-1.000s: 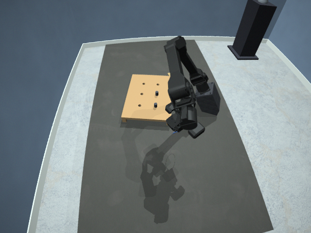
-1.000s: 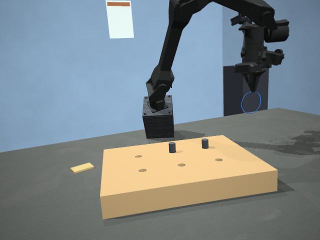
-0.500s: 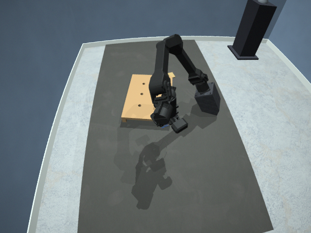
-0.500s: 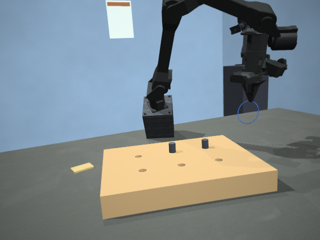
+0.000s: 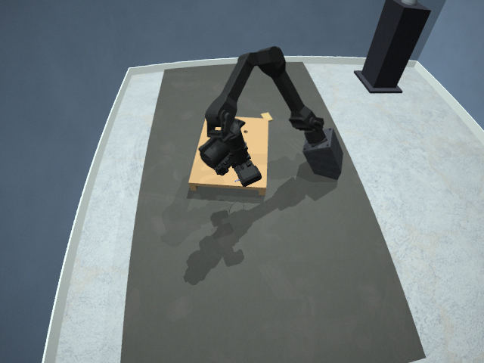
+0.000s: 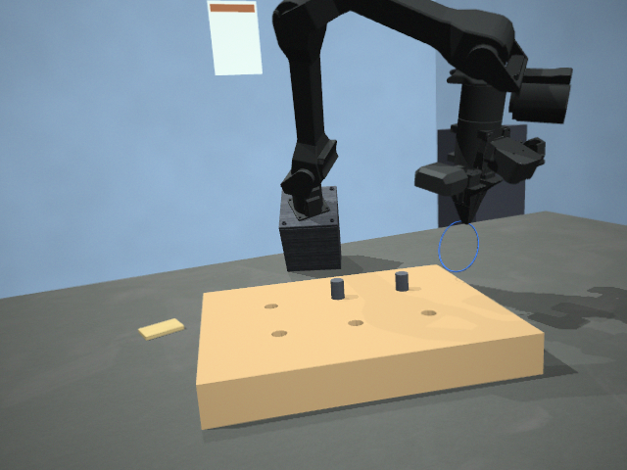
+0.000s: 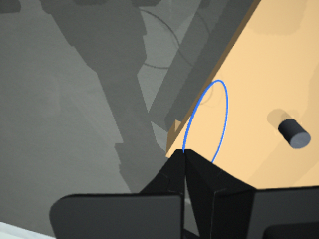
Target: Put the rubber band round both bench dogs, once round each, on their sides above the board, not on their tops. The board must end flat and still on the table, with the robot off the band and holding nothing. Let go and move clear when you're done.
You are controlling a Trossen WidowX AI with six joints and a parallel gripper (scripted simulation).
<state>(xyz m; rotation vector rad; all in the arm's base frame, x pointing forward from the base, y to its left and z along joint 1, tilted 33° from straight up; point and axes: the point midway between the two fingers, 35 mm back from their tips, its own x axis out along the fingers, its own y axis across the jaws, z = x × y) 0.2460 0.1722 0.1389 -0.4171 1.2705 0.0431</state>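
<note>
Right now the tan wooden board is 20 mm ahead of my hand, 220 mm to the right of it and 140 mm below it. Also, from my hand: small tan block (170 mm behind, 440 mm to the right, 160 mm below).
</note>
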